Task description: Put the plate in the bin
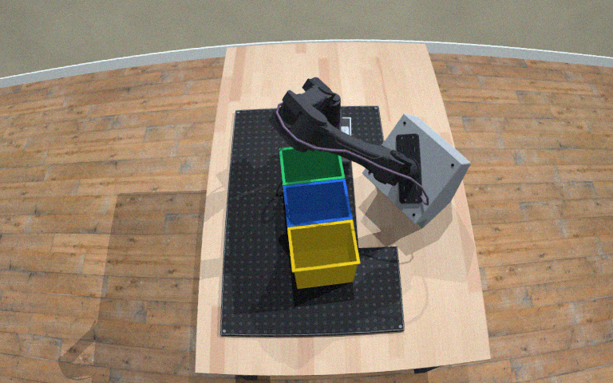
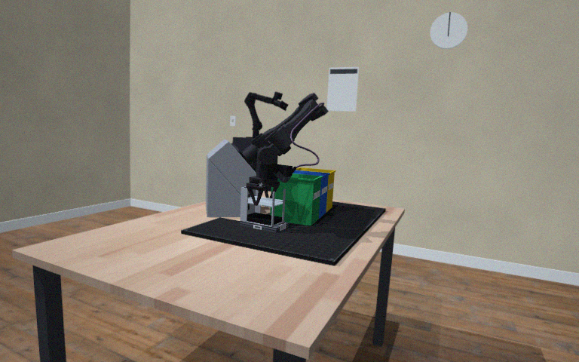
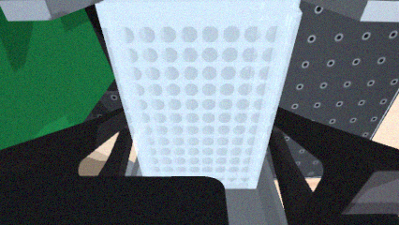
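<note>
My hand is 60 mm above the dark plate. From my hand the other things lie so: white 96-well plate (right at my hand); then green bin (170 mm to the left, 10 mm ahead); then blue bin (290 mm to the left, 50 mm behind).
</note>
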